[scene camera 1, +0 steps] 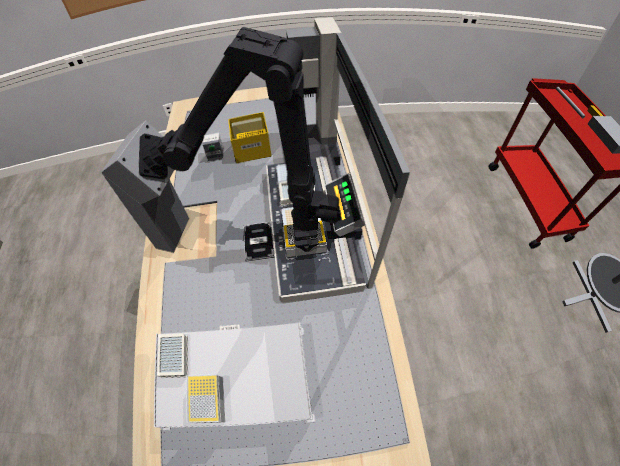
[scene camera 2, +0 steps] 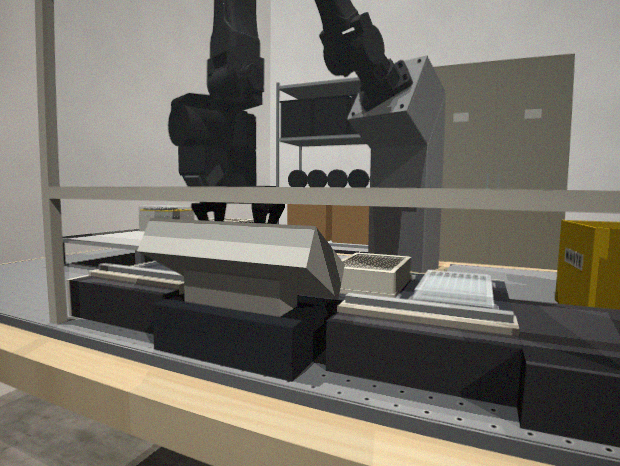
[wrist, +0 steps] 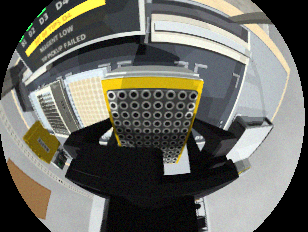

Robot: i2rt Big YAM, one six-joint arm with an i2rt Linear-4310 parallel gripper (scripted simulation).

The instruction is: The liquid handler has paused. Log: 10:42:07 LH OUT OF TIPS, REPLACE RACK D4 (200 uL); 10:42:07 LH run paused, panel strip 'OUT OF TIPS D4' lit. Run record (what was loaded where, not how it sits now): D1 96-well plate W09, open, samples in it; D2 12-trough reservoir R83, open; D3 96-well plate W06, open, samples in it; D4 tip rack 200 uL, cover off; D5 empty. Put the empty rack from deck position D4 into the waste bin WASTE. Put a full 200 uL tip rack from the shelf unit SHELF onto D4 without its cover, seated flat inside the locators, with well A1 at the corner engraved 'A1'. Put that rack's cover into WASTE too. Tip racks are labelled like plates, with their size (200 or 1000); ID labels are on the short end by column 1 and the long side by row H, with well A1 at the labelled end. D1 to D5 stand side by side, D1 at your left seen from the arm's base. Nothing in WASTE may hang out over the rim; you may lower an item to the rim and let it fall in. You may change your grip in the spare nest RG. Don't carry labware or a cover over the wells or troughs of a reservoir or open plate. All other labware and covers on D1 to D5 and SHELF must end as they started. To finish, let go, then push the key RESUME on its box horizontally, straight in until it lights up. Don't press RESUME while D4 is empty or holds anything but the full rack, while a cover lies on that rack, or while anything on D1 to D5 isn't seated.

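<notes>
There is a yellow waste bin (scene camera 1: 253,147) that I can see, and a reservoir (scene camera 2: 380,275), which the wrist view shows too, the reservoir (wrist: 60,111). I also see a shelf unit (scene camera 1: 263,372); in scene camera 2 it is the shelf unit (scene camera 2: 133,238), and in the wrist view it is the shelf unit (wrist: 249,139). My gripper (wrist: 152,117) is visible to me as well.
</notes>
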